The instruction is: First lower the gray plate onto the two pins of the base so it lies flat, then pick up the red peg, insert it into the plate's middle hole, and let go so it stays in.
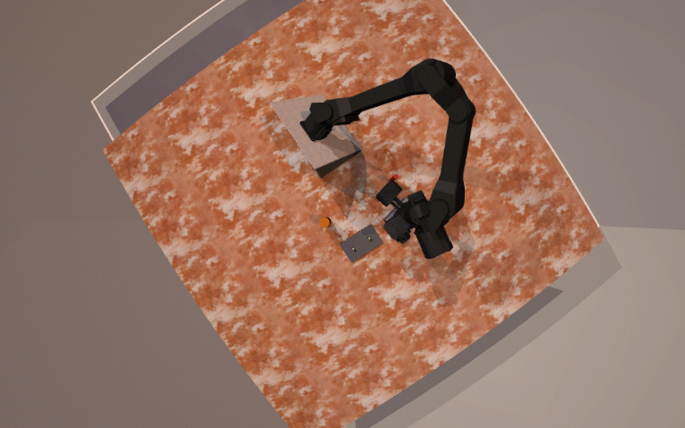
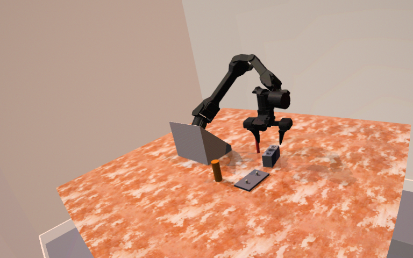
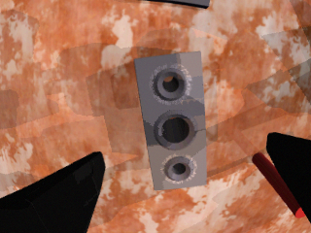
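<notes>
Now: gripper tip 40 mm above the gray plate. The rest, counted from my gripper tip: orange cylinder (100 mm behind, 200 mm to the right, 40 mm below); gray base (20 mm ahead, 150 mm to the right, 70 mm below); red peg (100 mm behind, 40 mm to the left, 40 mm below).
</notes>
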